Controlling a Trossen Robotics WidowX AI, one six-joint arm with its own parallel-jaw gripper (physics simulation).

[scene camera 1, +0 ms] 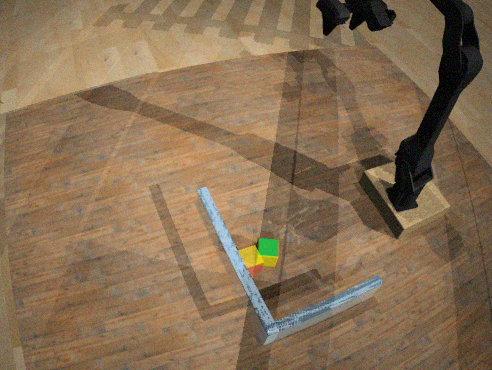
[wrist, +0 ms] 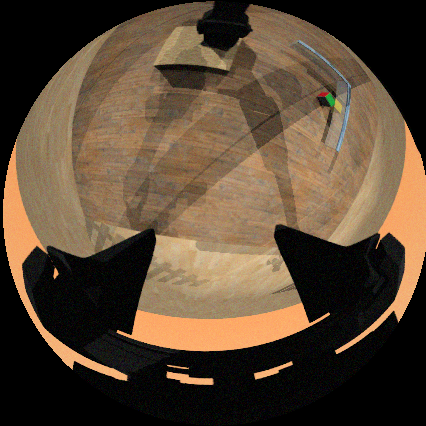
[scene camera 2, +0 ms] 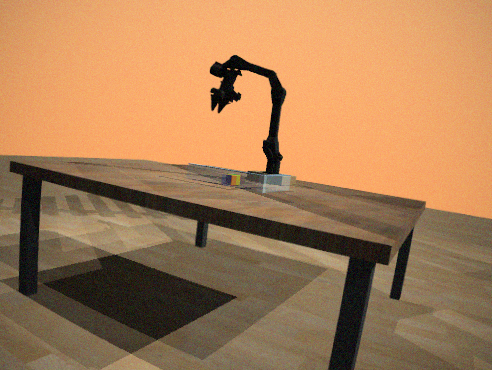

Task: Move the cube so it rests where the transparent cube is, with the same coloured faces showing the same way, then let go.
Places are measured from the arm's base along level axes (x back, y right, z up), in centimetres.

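Where they show: gripper, fingertip midpoint: (scene camera 1: 338,31) (wrist: 215,233) (scene camera 2: 215,112); arm's base, origin of the base link: (scene camera 1: 401,198) (wrist: 218,40) (scene camera 2: 272,173).
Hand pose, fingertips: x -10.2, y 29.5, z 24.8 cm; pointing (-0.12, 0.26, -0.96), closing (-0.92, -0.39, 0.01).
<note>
Each offset is from my fingertips to the top centre of the thing. Level surfaces: height alone.
The solid cube {dx -23.3, dy -34.4, dz -24.9 cm} (scene camera 1: 268,247) (wrist: 330,99) stands on the table with green up and a yellow side in scene camera 1; red and dark faces also show in the wrist view. The paler transparent cube {dx -27.2, dy -35.7, dz -24.9 cm} (scene camera 1: 250,255) (wrist: 338,106) is close beside it, towards the long wall, with yellow up and a faded red side. In scene camera 2 the two overlap as a small patch of blue, orange and yellow; I cannot separate them. My gripper (scene camera 1: 340,30) (scene camera 2: 216,110) (wrist: 215,233) is open and empty, high above the table and far from both cubes.
A clear, blue-edged L-shaped wall (scene camera 1: 220,230) (wrist: 345,125) stands on the table {dz -28.9 cm} (scene camera 1: 100,210) (scene camera 2: 320,215). Its long arm runs close beside the transparent cube. The arm's base stands on a pale block (scene camera 1: 425,212) (wrist: 175,52). Long arm shadows cross the table.
</note>
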